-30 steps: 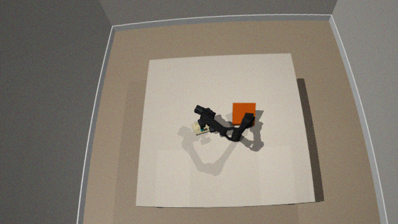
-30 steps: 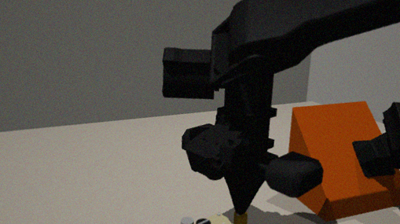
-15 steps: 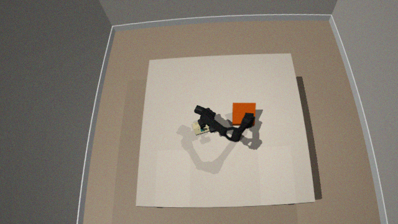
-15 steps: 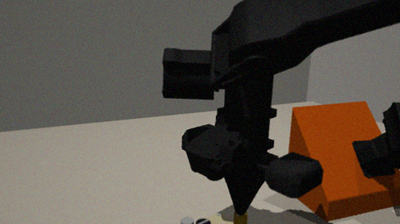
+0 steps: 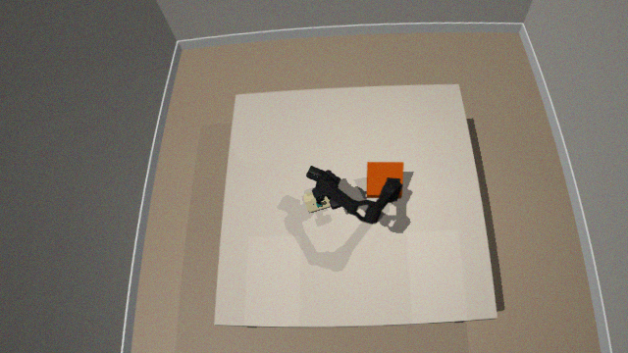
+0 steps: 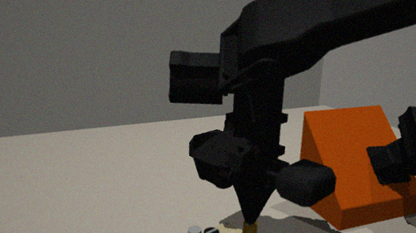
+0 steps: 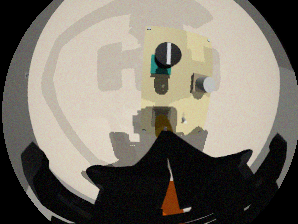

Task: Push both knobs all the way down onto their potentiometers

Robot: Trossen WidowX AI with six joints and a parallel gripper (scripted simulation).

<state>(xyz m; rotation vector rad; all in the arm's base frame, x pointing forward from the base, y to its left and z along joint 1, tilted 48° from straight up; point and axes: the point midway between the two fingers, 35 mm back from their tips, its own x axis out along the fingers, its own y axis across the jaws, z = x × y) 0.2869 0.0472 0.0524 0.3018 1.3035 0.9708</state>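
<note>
Now: the yellow knob 10 mm below my gripper tip. The rest, counted from my gripper tip: black knob 60 mm ahead, 30 mm to the left, 10 mm above.
</note>
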